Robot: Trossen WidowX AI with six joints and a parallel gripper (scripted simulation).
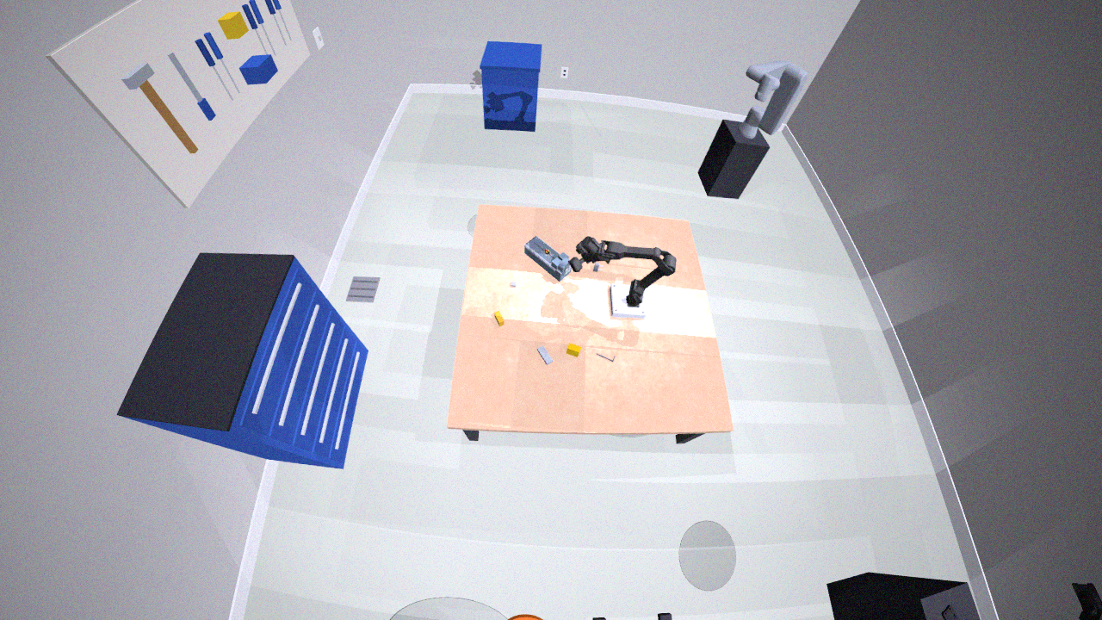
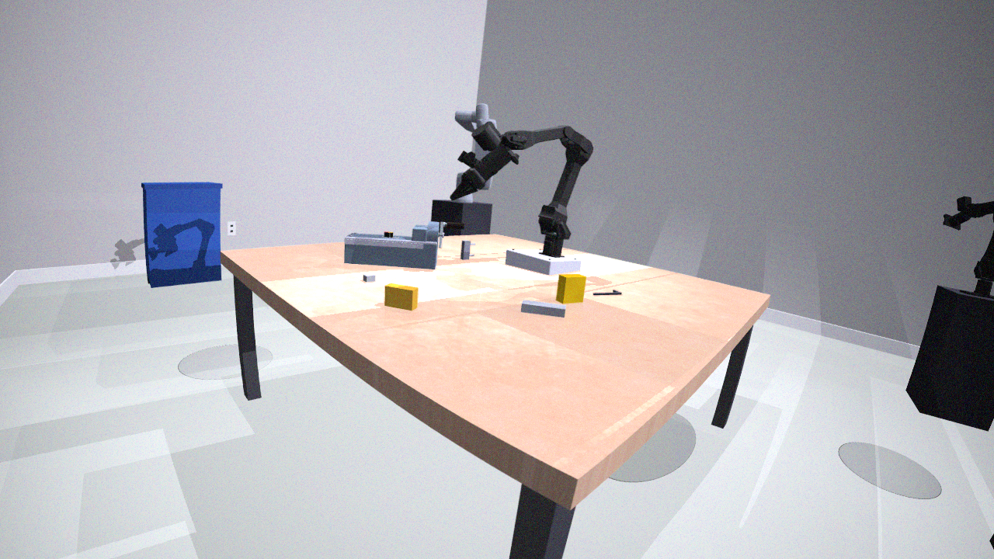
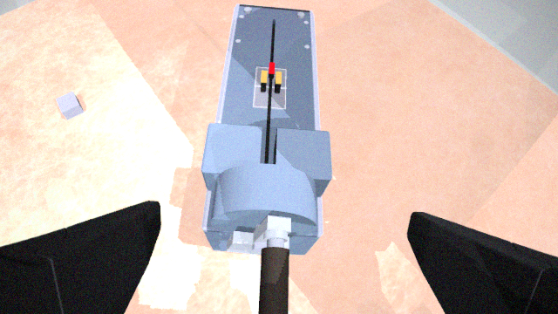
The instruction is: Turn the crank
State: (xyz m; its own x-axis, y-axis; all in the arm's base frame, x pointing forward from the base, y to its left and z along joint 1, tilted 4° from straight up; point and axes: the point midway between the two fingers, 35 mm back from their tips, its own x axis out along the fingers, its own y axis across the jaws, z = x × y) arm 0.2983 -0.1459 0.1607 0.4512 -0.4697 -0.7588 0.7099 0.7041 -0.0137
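Right now the crank is 90 mm below my gripper tip. The rest, counted from my gripper tip: red pointer: 130 mm ahead, 120 mm to the right, 110 mm below; grey cube: 290 mm ahead, 190 mm below, 40 mm to the left; dark brown handle: 80 mm below, 10 mm to the left, 10 mm behind.
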